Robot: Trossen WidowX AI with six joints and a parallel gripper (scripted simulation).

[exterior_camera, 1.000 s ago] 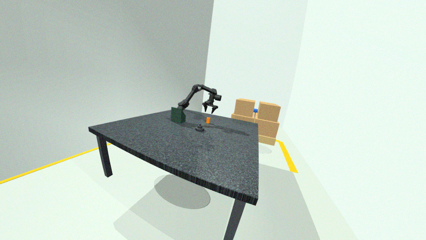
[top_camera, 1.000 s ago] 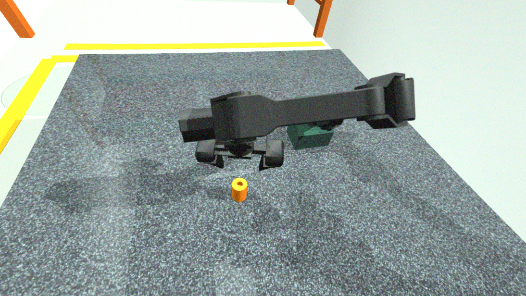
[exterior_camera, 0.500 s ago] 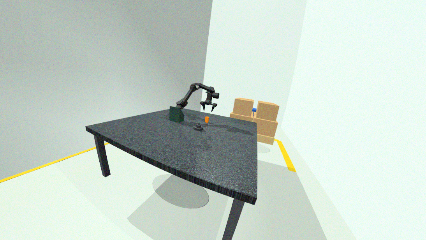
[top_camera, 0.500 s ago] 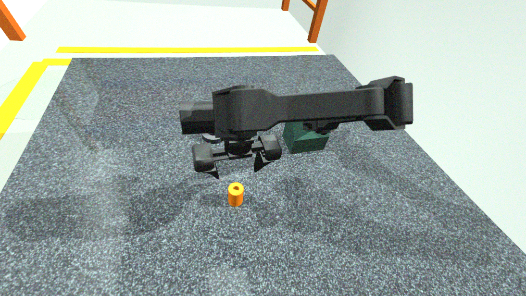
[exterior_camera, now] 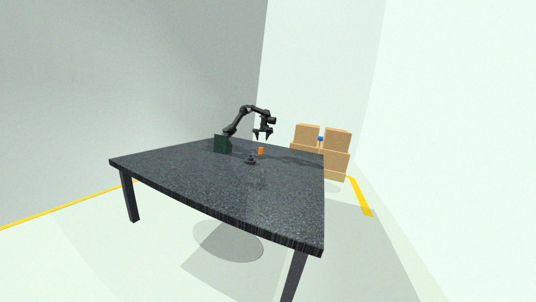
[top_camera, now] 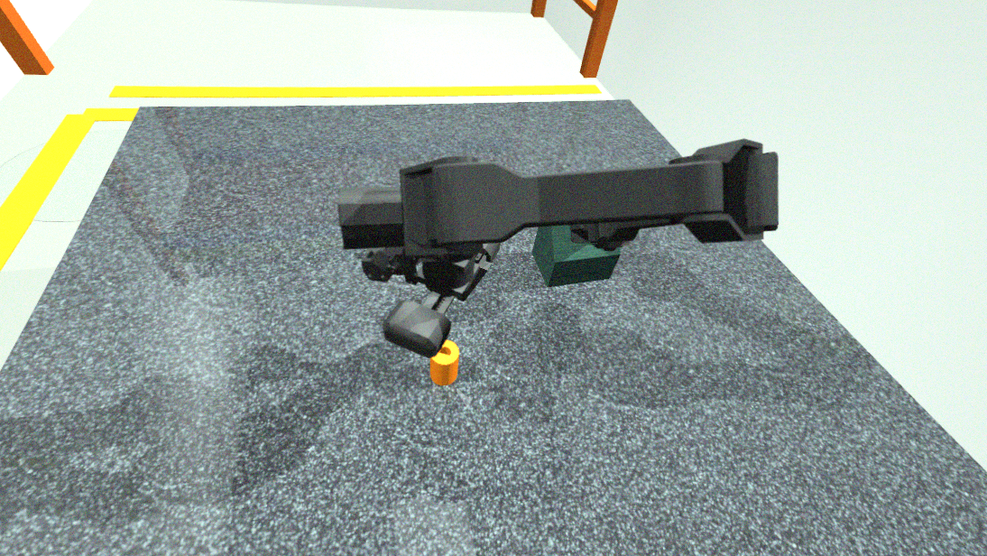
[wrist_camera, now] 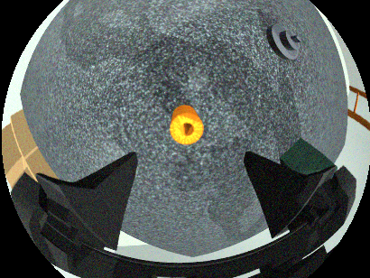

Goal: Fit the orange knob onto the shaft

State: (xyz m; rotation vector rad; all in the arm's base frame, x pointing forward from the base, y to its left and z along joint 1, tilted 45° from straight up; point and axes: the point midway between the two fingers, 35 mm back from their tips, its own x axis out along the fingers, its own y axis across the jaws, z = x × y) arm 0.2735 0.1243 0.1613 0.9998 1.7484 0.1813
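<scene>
Right now my gripper tip is 100 mm above the orange knob. From my gripper tip the other things lie so: dark shaft 50 mm ahead, 260 mm to the right, 100 mm below.
</scene>
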